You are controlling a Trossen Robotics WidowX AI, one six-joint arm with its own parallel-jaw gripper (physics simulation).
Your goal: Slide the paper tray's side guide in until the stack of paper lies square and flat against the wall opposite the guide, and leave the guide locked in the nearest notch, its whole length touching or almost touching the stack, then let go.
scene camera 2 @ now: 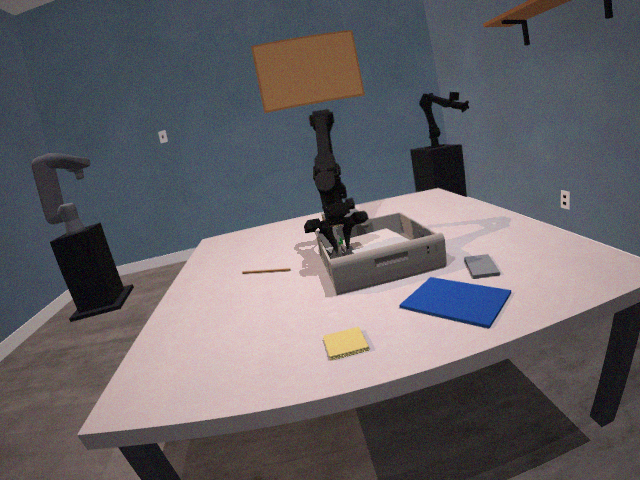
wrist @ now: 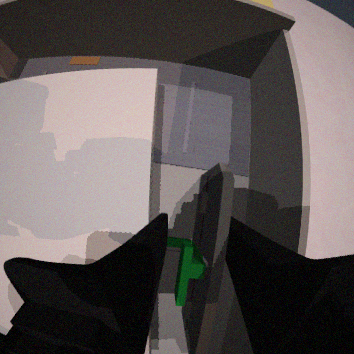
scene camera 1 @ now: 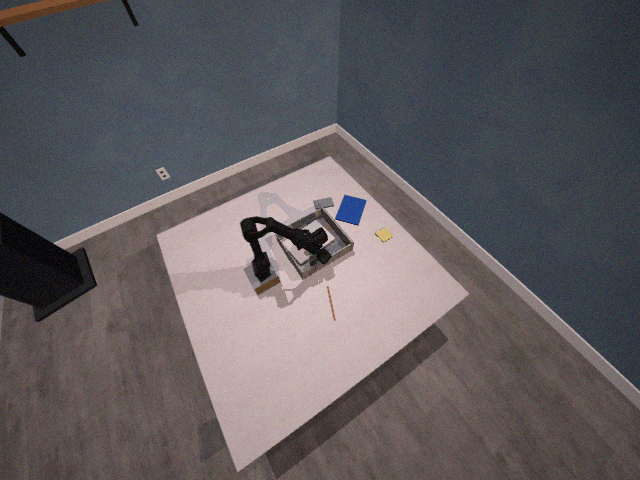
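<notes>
The grey paper tray stands on the table. The white paper stack lies in it; its edge at the wall opposite the guide is out of the wrist view. The side guide is an upright grey plate with a green latch piece on its stack side. A gap shows between the guide's far end and the stack. My gripper is partly open, pointing down into the tray, one finger on each side of the guide and green piece, holding nothing. Contact is unclear.
The tray's walls rise around the fingers. A blue folder, a grey block, a yellow note pad and a thin brown stick lie on the table outside the tray.
</notes>
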